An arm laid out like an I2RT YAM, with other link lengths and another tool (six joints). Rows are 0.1 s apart.
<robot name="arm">
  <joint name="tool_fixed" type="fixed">
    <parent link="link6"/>
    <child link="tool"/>
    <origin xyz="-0.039 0.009 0.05" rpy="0.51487 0 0.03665"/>
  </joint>
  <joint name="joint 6" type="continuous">
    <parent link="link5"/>
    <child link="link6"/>
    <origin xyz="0.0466 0 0.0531" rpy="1.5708 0 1.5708"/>
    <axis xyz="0 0 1"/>
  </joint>
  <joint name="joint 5" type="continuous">
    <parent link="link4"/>
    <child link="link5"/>
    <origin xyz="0.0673 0.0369 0.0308" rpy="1.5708 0 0"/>
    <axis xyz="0 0 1"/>
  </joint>
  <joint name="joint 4" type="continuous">
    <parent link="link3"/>
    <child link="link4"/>
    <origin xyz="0.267 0.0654 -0.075" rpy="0 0 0"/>
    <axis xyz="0 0 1"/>
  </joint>
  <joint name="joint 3" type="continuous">
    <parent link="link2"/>
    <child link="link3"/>
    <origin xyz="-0.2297 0 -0.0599" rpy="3.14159 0 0"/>
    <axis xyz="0 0 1"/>
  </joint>
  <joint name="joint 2" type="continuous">
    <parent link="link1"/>
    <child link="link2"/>
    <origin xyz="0.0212 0.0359 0.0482" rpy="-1.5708 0 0"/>
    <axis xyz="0 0 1"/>
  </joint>
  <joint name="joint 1" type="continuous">
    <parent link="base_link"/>
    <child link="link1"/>
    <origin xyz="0 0 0.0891" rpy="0 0 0"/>
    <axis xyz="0 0 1"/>
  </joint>
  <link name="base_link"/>
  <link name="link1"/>
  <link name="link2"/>
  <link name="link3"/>
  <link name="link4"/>
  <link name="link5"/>
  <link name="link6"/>
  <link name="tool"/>
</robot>
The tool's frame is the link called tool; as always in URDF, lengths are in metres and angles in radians. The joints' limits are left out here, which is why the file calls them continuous.
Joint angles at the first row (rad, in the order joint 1, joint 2, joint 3, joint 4, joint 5, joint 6):
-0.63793 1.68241 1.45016 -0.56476 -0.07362 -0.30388
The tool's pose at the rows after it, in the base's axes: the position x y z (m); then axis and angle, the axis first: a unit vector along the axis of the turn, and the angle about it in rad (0 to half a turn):
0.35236, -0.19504, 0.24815, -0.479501, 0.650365, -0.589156, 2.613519
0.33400, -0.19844, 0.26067, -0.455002, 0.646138, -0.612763, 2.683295
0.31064, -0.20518, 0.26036, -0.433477, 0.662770, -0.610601, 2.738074
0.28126, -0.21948, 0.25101, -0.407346, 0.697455, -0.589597, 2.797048
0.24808, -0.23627, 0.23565, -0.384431, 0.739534, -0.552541, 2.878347
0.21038, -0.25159, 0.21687, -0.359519, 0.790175, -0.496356, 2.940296
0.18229, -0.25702, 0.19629, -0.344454, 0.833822, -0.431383, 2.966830
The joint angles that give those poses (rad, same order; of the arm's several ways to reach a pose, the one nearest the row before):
-0.64230 1.58964 1.41015 -0.54049 -0.00243 -0.30641
-0.65981 1.50462 1.36321 -0.54167 0.07073 -0.29729
-0.70677 1.44437 1.31499 -0.57406 0.09573 -0.28565
-0.79301 1.41336 1.27611 -0.63199 0.09099 -0.27442
-0.89555 1.41541 1.25568 -0.71324 0.09414 -0.28056
-1.02122 1.44607 1.24864 -0.81488 0.06947 -0.30106
-1.11417 1.49883 1.24508 -0.90780 0.04035 -0.32851

